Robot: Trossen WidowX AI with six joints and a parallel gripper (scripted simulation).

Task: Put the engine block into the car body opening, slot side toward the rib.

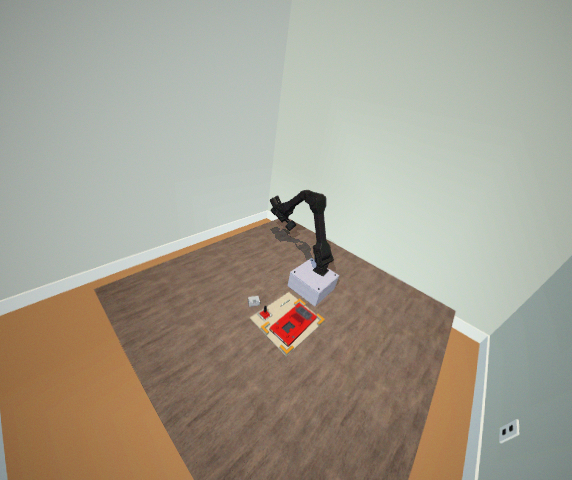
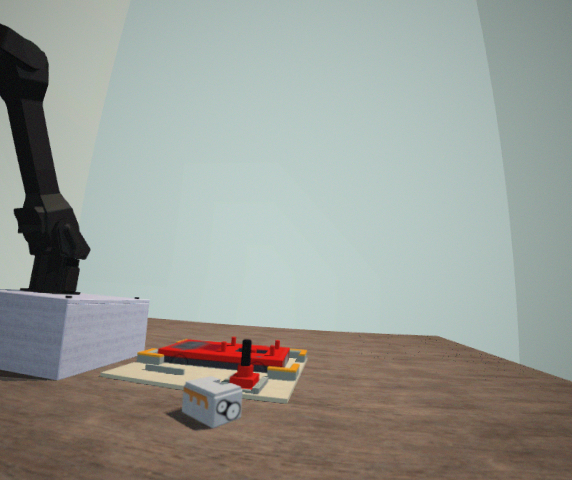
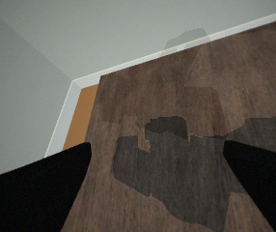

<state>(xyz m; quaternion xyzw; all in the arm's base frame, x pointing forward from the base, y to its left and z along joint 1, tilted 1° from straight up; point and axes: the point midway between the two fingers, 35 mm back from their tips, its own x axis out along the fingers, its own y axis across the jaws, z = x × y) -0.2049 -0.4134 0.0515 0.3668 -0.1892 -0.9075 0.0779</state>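
My gripper tip is now 570 mm short of the engine block, 270 mm to the right of it and 120 mm above it. Also, from my gripper tip: black post (580 mm ahead, 350 mm to the left, 100 mm below).
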